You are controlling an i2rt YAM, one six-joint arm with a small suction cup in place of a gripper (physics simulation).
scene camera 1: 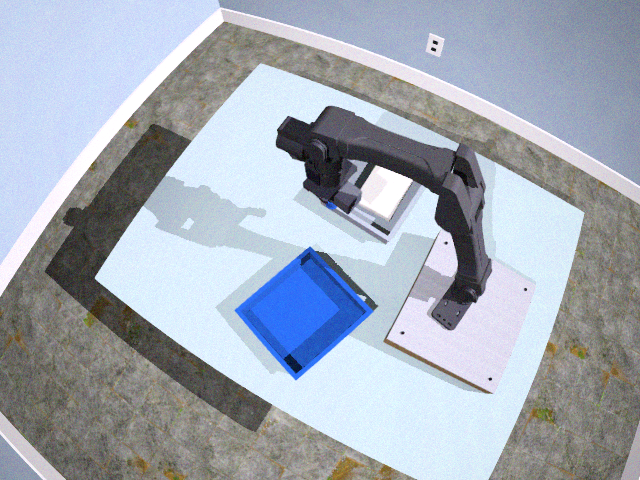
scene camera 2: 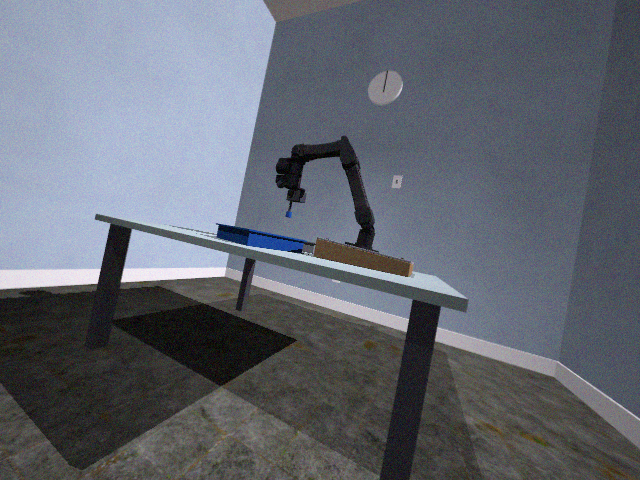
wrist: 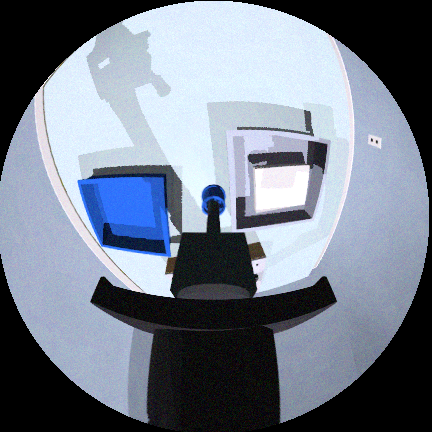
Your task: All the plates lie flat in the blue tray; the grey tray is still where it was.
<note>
The suction cup [scene camera 1: 335, 190] holds nothing. The cup is 21 cm from the middle of a grey tray [wrist: 246, 148]. The table carries a blue tray [scene camera 1: 303, 312].
The blue tray also shows in scene camera 2 [scene camera 2: 248, 237] and in the wrist view [wrist: 128, 211]. The suction cup is seen too in the wrist view [wrist: 211, 190].
</note>
